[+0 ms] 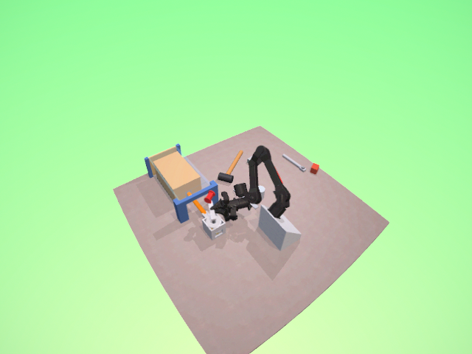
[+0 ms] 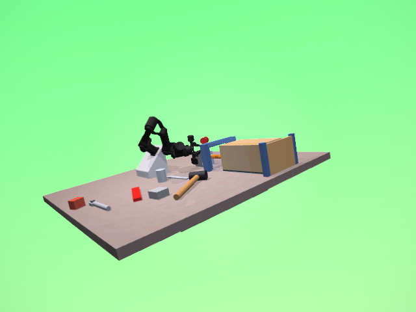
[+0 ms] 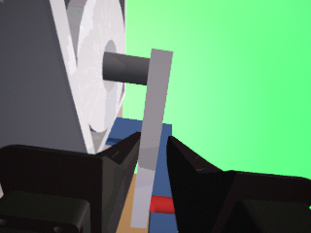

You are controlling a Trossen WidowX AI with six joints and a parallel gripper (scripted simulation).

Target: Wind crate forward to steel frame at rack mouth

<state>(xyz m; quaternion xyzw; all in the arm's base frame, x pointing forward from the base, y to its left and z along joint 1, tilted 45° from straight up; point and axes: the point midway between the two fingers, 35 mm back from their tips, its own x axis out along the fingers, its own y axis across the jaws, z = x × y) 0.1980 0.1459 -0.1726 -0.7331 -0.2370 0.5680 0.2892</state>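
The winch handle lies 10 mm ahead of my gripper tip and 10 mm to the right of it. Also, from my gripper tip: flat steel bar 70 mm ahead, 270 mm to the right, 120 mm below; then white winch 60 mm behind, 90 mm below; then red grip 50 mm ahead, 30 mm to the right, 30 mm above.
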